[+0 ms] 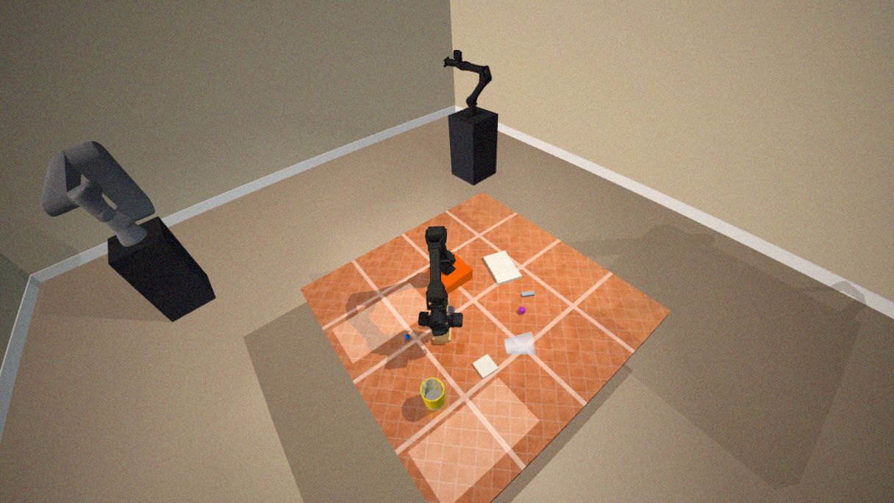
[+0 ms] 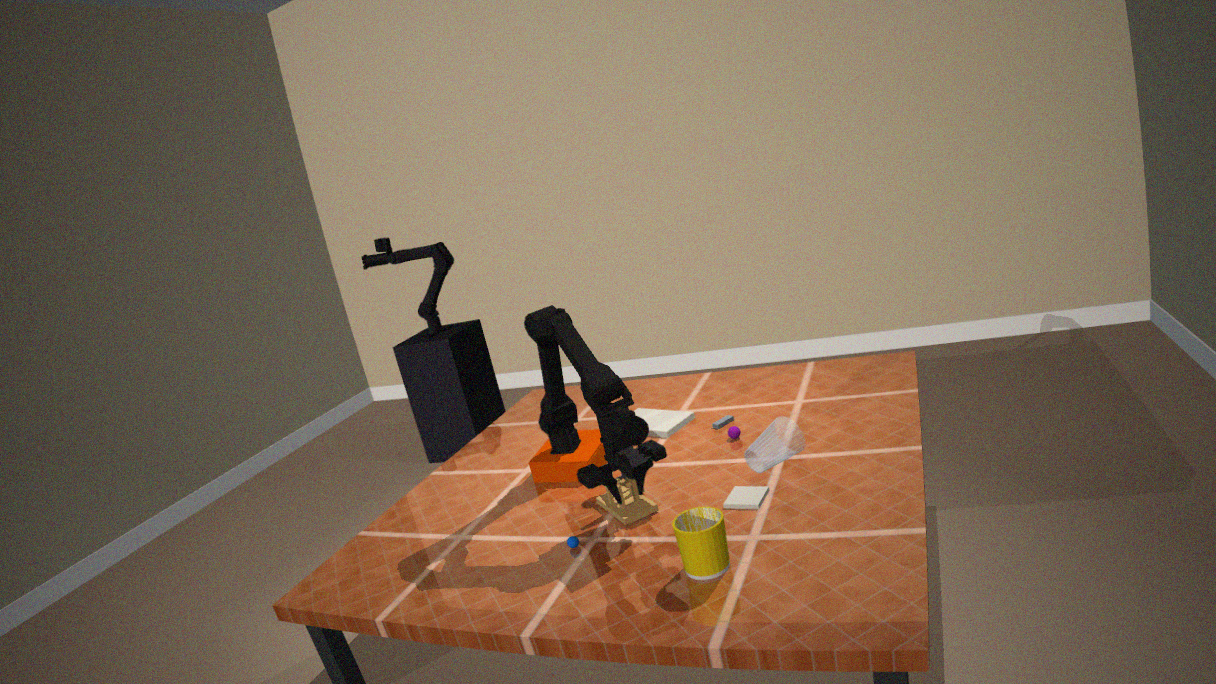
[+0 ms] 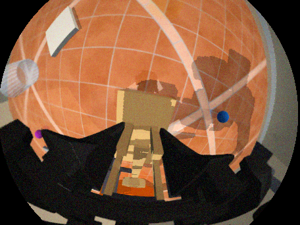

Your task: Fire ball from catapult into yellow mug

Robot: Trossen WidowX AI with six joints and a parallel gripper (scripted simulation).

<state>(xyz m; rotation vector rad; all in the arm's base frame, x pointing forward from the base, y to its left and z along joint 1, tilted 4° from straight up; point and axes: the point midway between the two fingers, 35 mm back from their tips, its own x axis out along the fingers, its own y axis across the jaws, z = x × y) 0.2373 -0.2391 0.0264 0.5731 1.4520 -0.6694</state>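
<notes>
Right now my gripper tip is 34 cm to the right of the purple ball, 17 cm short of it and 2 cm above it. Round my gripper tip: small white tile: 24 cm ahead, 3 cm to the left, 3 cm below; blue ball: 13 cm to the right, 9 cm behind, 2 cm below; catapult: 6 cm to the left, 4 cm behind, 2 cm above.
</notes>
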